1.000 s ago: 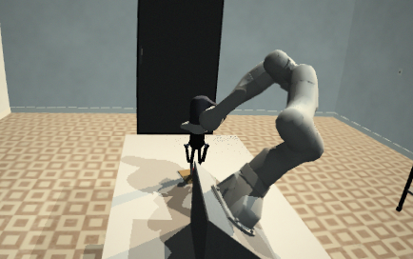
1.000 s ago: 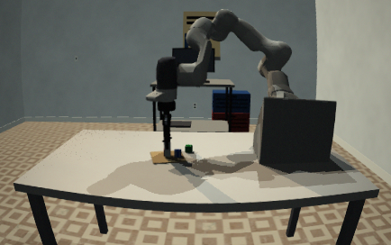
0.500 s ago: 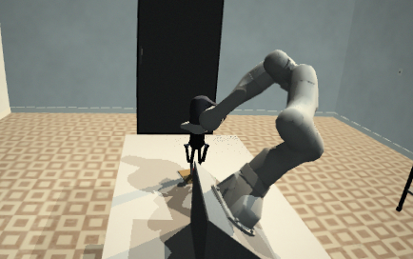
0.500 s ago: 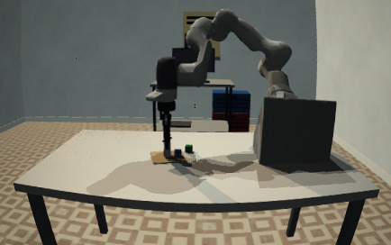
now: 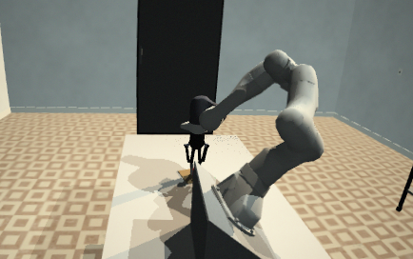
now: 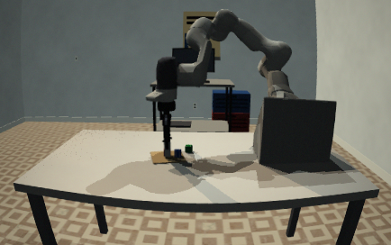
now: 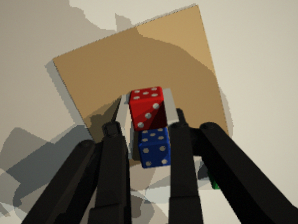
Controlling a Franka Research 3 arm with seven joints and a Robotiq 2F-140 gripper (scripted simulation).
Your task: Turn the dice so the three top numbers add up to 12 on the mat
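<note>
My hand is 20 mm above the red die. The rest, counted from my hand: blue die 40 mm behind, 20 mm below; then green die 90 mm behind, 80 mm to the right, 30 mm below; then tan mat 40 mm below.
</note>
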